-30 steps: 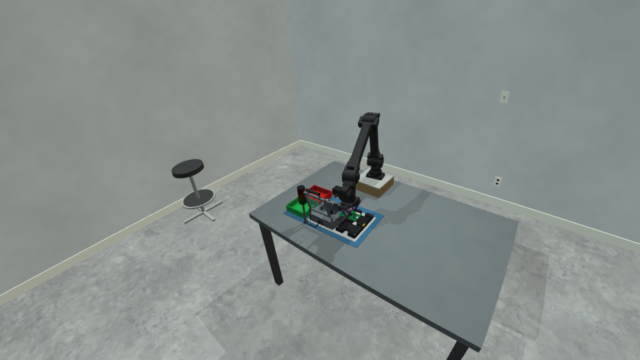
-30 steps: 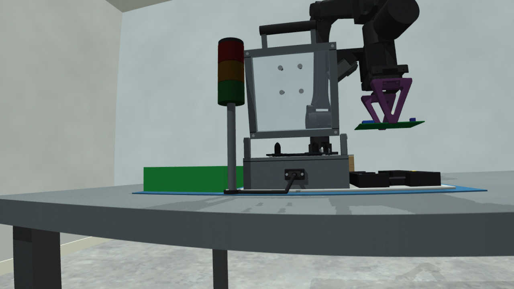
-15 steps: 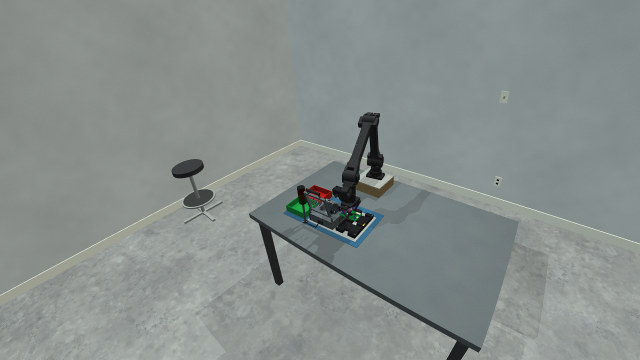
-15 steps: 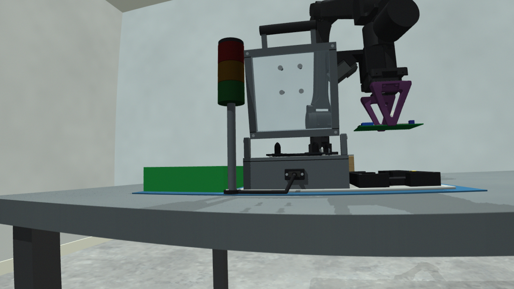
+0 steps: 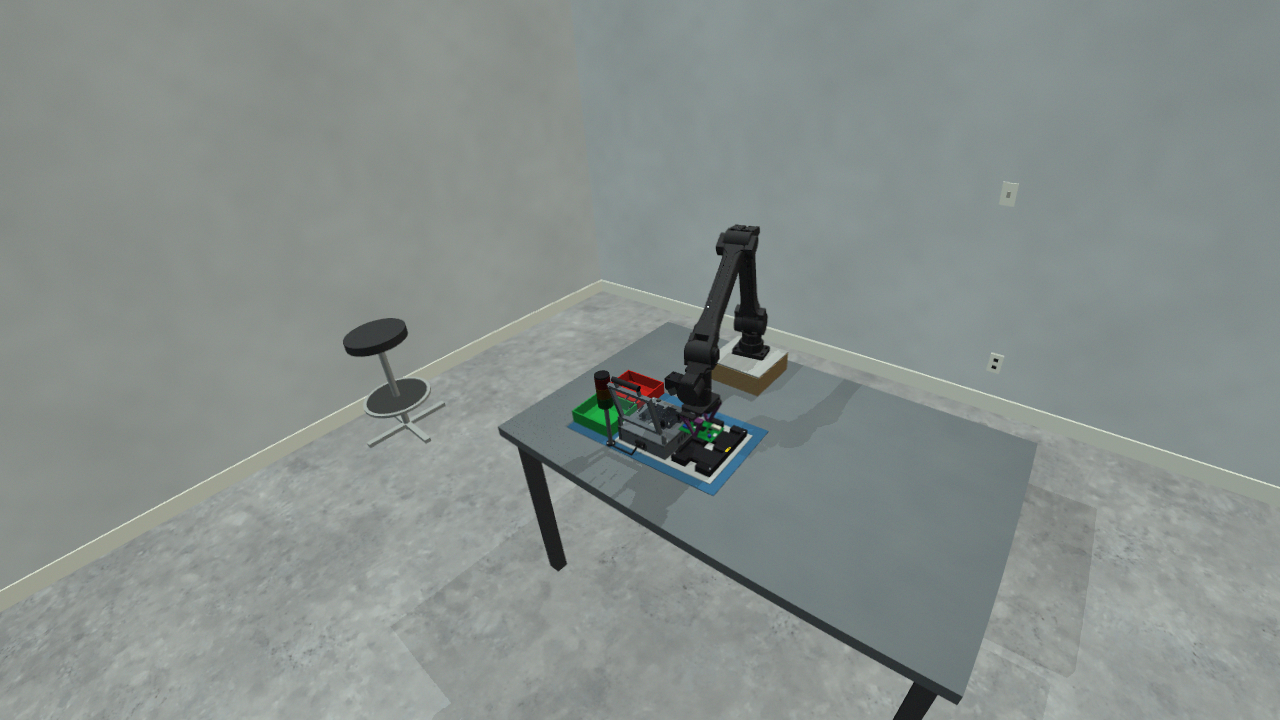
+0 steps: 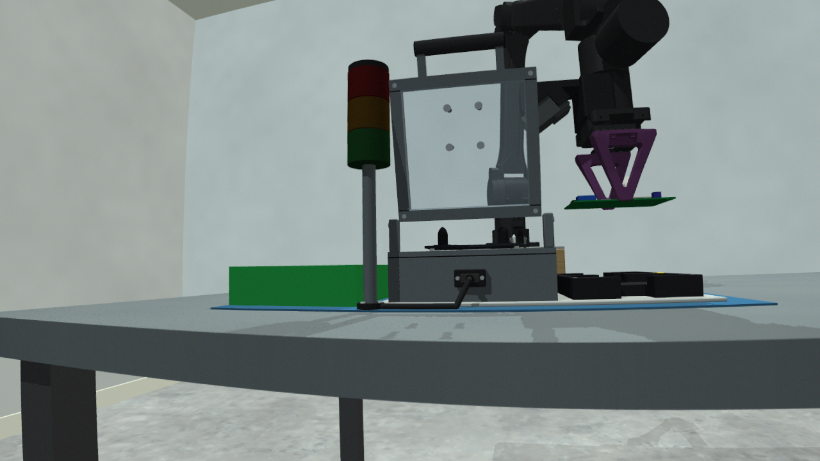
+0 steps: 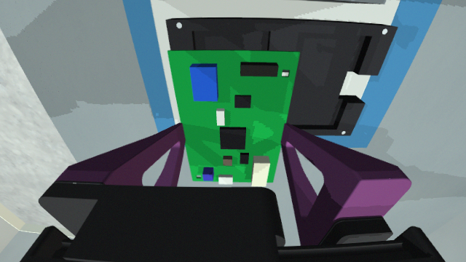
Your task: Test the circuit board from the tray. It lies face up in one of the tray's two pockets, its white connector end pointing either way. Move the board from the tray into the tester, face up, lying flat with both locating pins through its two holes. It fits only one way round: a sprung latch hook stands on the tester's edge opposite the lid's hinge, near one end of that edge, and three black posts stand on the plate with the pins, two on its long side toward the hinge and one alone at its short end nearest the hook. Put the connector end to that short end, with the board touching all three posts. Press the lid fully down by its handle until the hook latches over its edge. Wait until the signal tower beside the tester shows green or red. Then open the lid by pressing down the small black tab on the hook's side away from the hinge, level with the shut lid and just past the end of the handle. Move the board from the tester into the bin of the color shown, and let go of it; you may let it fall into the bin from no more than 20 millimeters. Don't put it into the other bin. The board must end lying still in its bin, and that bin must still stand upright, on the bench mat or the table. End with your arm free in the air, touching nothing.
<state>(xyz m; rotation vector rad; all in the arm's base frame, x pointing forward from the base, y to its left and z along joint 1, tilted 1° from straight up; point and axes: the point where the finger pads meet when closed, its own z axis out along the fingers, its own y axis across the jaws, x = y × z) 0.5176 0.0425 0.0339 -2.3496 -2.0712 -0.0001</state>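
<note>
Right now the green circuit board is right at my hand. The rest, counted from my hand: black tester plate 16 cm to the right, 5 cm below, 5 cm behind; then black latch hook 11 cm behind, 10 cm to the right, 3 cm below; then clear lid 18 cm to the right, 7 cm above, 6 cm ahead.
</note>
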